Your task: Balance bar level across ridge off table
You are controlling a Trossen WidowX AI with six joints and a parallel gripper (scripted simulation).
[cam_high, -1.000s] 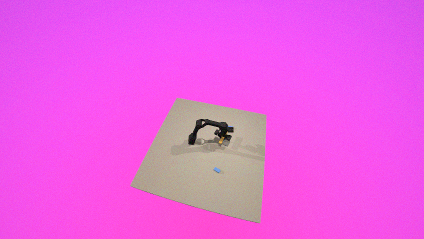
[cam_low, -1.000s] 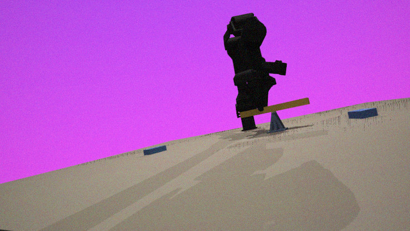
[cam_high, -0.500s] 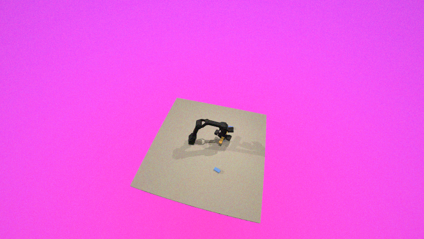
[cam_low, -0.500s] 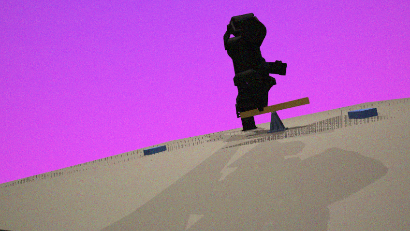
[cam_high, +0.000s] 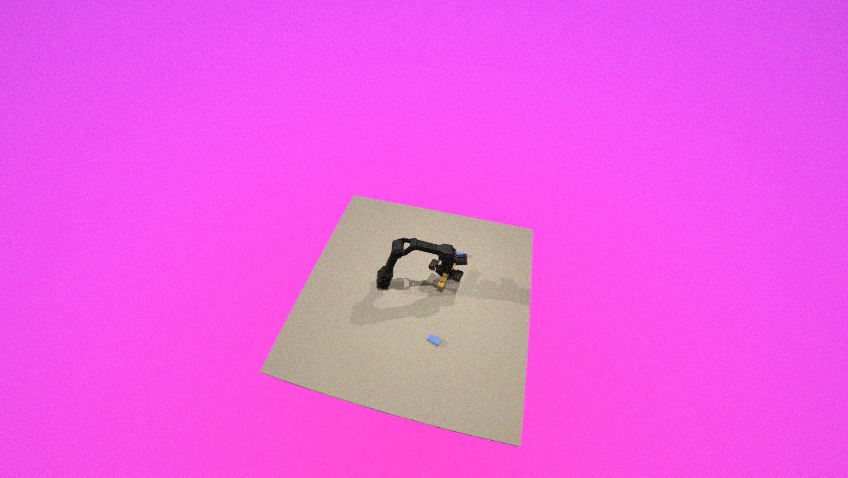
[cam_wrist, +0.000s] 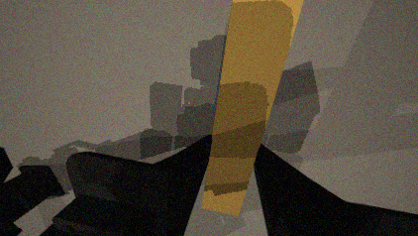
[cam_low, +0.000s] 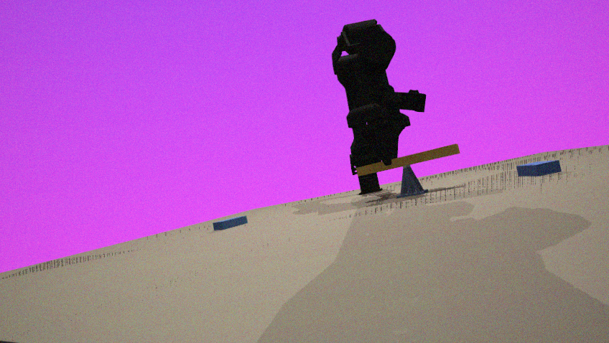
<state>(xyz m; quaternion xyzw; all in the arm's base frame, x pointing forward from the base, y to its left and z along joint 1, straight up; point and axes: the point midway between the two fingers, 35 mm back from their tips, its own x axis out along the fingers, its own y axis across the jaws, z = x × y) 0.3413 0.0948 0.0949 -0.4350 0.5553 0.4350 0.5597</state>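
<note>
My gripper tip is now 1 cm short of the bar and 3 cm to the right of it. The rest, counted from my gripper tip: grey-blue ridge 1 cm ahead, 3 cm to the left, 3 cm below; blue block 6 cm ahead, 22 cm to the left, 5 cm below.
</note>
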